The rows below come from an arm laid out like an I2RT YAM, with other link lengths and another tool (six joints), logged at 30 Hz.
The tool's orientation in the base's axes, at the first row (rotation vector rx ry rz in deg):
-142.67, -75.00, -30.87
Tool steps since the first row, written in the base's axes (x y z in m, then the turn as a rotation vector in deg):
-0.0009, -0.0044, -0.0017, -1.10, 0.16, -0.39
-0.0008, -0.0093, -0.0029, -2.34, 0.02, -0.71
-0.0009, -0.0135, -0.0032, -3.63, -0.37, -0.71
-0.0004, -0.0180, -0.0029, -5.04, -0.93, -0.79
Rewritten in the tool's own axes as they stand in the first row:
-0.0044, 0.0018, -0.0004, -0.63, -0.98, 0.20
-0.0085, 0.0047, -0.0014, -1.52, -1.91, 0.18
-0.0117, 0.0069, -0.0028, -2.48, -2.76, -0.23
-0.0146, 0.0098, -0.0048, -3.65, -3.62, -0.66

